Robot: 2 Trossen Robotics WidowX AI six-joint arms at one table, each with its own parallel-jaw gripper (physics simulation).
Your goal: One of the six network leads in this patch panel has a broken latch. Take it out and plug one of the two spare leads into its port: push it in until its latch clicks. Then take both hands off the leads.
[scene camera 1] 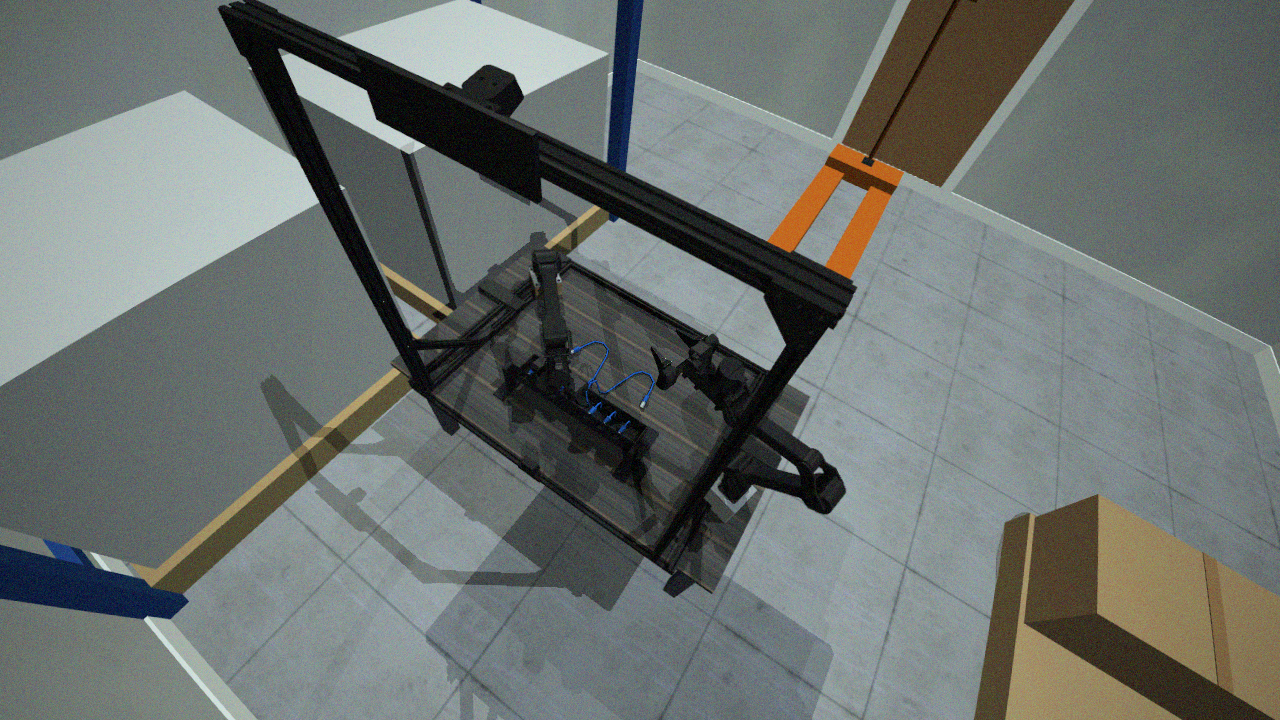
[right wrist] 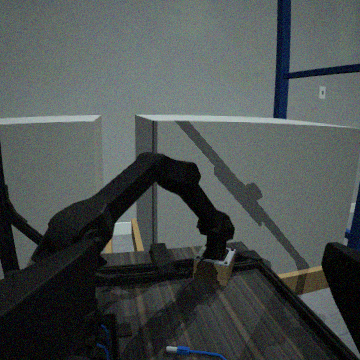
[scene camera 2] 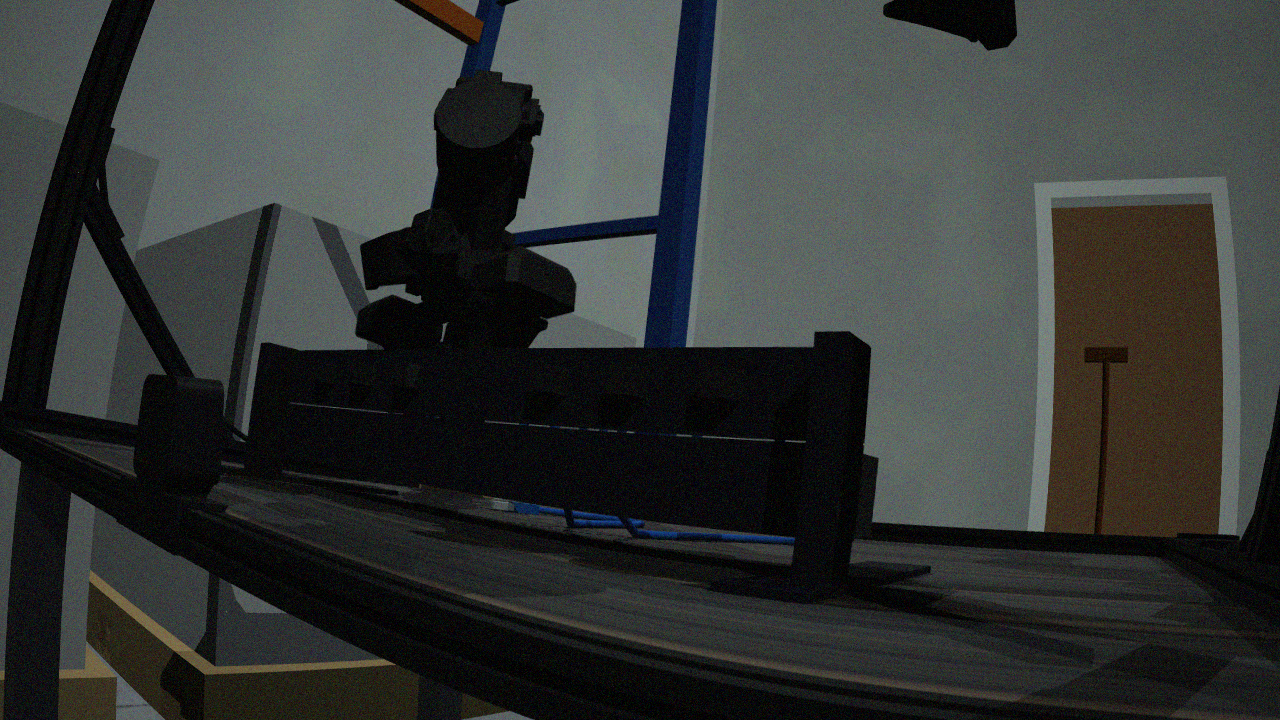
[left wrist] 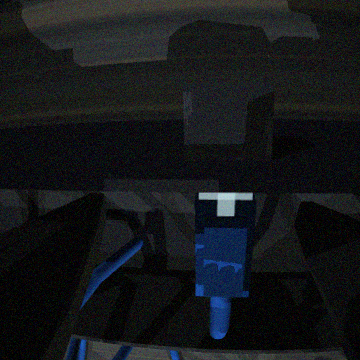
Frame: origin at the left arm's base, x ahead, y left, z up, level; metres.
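Seen in the pictures: left gripper, fingertip midpoint: (scene camera 1: pixel 561 394) (left wrist: pixel 204 210); right gripper, fingertip midpoint: (scene camera 1: pixel 663 338) (right wrist: pixel 213 254); left arm's base at its link origin: (right wrist: pixel 215 253); right arm's base at its link origin: (scene camera 1: pixel 733 488).
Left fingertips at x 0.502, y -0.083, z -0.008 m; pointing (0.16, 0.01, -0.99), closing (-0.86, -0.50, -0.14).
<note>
Pixels of each thing's top centre, then the offset from my left fingertips to it. "*": a spot on its surface instead. Level surfaces: height alone.
- black patch panel at its top centre: (scene camera 2: pixel 506 354) (scene camera 1: pixel 575 396) 0.049 m ahead, 0.029 m left, 0.048 m up
- plugged blue lead at its top centre: (left wrist: pixel 225 219) 0.003 m ahead, 0.014 m right, 0.034 m up
- white latch tab at its top centre: (left wrist: pixel 226 191) 0.006 m ahead, 0.018 m right, 0.032 m up
- spare plug at a spot on its surface: (right wrist: pixel 176 349) * 0.178 m back, 0.096 m left, 0.051 m down
- table at its surface level: 0.061 m down
- Blue cable at a spot on its surface: (scene camera 2: pixel 695 535) * 0.009 m back, 0.199 m left, 0.057 m down
The black patch panel (scene camera 1: pixel 566 409) (scene camera 2: pixel 652 422) stands across the dark table. Blue plugs (scene camera 1: pixel 610 416) sit in its ports. My left gripper (scene camera 1: pixel 555 372) (left wrist: pixel 204 210) is open, low at the panel's left part. In the left wrist view its fingers straddle one plugged blue lead (left wrist: pixel 223 257) with a white latch tab (left wrist: pixel 226 201), without touching it. My right gripper (scene camera 1: pixel 660 369) is open and empty, raised to the right of the panel. Two spare blue leads (scene camera 1: pixel 599 355) (scene camera 1: pixel 636 382) curl on the table; one spare plug (right wrist: pixel 176 349) lies below the right gripper.
A black gantry frame (scene camera 1: pixel 680 222) spans over the table (scene camera 1: pixel 680 429). The left arm (scene camera 2: pixel 473 250) (right wrist: pixel 171 182) reaches down behind the panel. Blue cable (scene camera 2: pixel 695 535) runs under the panel. Grey boxes (right wrist: pixel 250 171) and a blue post (scene camera 1: pixel 625 79) stand beyond the table.
</note>
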